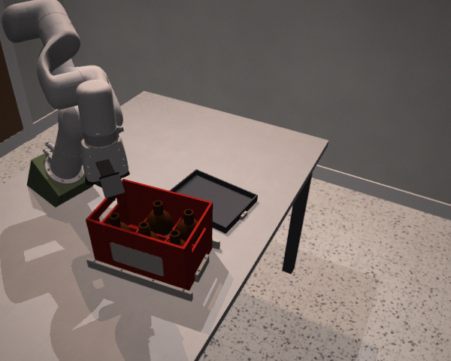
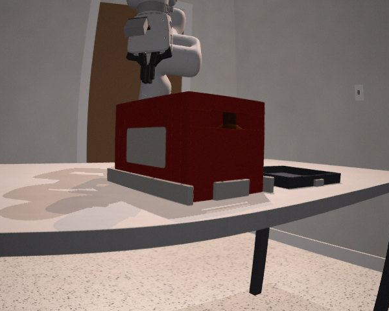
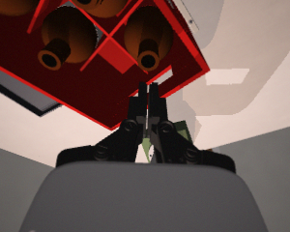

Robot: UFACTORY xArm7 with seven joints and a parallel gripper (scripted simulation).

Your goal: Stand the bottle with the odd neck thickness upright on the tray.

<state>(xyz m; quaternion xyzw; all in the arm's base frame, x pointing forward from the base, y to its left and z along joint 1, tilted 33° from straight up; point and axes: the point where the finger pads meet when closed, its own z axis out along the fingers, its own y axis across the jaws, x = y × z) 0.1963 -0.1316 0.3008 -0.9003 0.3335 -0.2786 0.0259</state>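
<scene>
Right now the red crate is 16 cm below my hand, 8 cm ahead of it and 4 cm to the left of it. Also, from my hand: black tray 33 cm to the left, 23 cm below, 13 cm ahead.
</scene>
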